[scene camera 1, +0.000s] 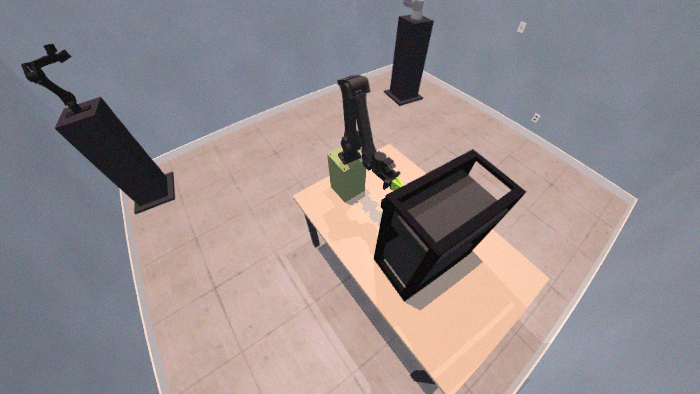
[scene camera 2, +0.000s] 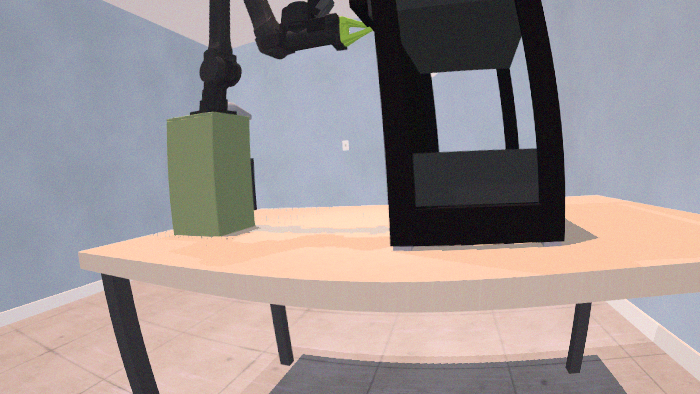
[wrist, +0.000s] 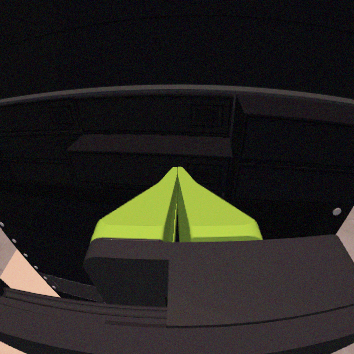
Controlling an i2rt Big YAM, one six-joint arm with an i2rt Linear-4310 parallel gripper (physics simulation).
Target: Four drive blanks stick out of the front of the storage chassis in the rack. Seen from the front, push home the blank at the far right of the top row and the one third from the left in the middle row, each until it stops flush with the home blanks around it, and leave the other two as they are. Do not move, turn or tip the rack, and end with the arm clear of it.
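Places are measured from the arm's base along level axes (x left, y back, z up), in centimetres.
Pixels of known places: gripper, between the fingertips: (scene camera 2: 373, 27) (wrist: 176, 175); arm's base, origin of its link: (scene camera 1: 349, 156) (scene camera 2: 213, 117).
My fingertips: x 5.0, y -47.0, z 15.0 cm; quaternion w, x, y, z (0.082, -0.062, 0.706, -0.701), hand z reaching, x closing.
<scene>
Ahead of a thing's pixels: the offset from my fingertips to its top centre. Level surfaces: height alone.
The black rack (scene camera 1: 431, 175) (scene camera 2: 405, 190) stands upright on the table and holds the dark grey chassis (scene camera 2: 460, 37). In the wrist view the chassis front is very dark. One protruding blank {dx +2.6, dy -6.0, dz +1.4 cm} (wrist: 152, 145) shows a lit top face left of centre; another protruding blank {dx -8.4, dy -6.2, dz +4.3 cm} (wrist: 295, 111) shows higher at the right. Their exact rows and columns cannot be told, and the other blanks are hard to make out. My gripper (scene camera 1: 400, 187) (scene camera 2: 371, 30) (wrist: 176, 175) is shut and empty, its lime fingertips in front of the chassis, appearing just below the left blank's lit face. Contact cannot be told.
My arm stands on a green pedestal (scene camera 1: 346, 181) (scene camera 2: 192, 175) at one end of the wooden table {dz -46.7 cm} (scene camera 1: 450, 330) (scene camera 2: 310, 262), facing the rack. Two dark pillars (scene camera 1: 117, 155) (scene camera 1: 411, 60) stand on the floor away from the table, each with an arm on top.
</scene>
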